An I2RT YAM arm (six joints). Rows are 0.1 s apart.
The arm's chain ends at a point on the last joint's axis. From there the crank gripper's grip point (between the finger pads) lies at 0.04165 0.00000 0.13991 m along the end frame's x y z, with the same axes.
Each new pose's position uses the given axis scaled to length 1; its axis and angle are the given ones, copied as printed.
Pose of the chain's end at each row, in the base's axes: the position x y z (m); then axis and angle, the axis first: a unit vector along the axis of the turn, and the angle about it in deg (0 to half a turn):
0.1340, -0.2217, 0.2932, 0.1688, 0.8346, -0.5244, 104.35
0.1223, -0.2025, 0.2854, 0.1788, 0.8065, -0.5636, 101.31
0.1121, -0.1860, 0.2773, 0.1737, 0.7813, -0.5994, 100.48
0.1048, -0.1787, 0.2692, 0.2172, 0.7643, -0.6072, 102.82
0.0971, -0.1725, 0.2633, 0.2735, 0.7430, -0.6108, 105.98
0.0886, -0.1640, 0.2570, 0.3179, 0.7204, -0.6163, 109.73
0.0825, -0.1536, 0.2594, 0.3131, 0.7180, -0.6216, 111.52
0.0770, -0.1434, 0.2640, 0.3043, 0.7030, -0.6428, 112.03
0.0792, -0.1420, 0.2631, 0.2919, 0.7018, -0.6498, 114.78
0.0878, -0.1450, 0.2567, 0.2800, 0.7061, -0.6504, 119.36
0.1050, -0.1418, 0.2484, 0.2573, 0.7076, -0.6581, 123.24
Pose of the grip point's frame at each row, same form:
0.2228, -0.3348, 0.2683, 0.1688, 0.8346, -0.5244, 104.35
0.2095, -0.3189, 0.2732, 0.1788, 0.8065, -0.5636, 101.31
0.1963, -0.3052, 0.2741, 0.1737, 0.7813, -0.5994, 100.48
0.1797, -0.3039, 0.2634, 0.2172, 0.7643, -0.6072, 102.82
0.1597, -0.3039, 0.2527, 0.2735, 0.7430, -0.6108, 105.98
0.1384, -0.3004, 0.2417, 0.3179, 0.7204, -0.6163, 109.73
0.1290, -0.2910, 0.2431, 0.3131, 0.7180, -0.6216, 111.52
0.1202, -0.2824, 0.2527, 0.3043, 0.7030, -0.6428, 112.03
0.1183, -0.2821, 0.2505, 0.2919, 0.7018, -0.6498, 114.78
0.1204, -0.2862, 0.2394, 0.2800, 0.7061, -0.6504, 119.36
0.1326, -0.2840, 0.2300, 0.2573, 0.7076, -0.6581, 123.24

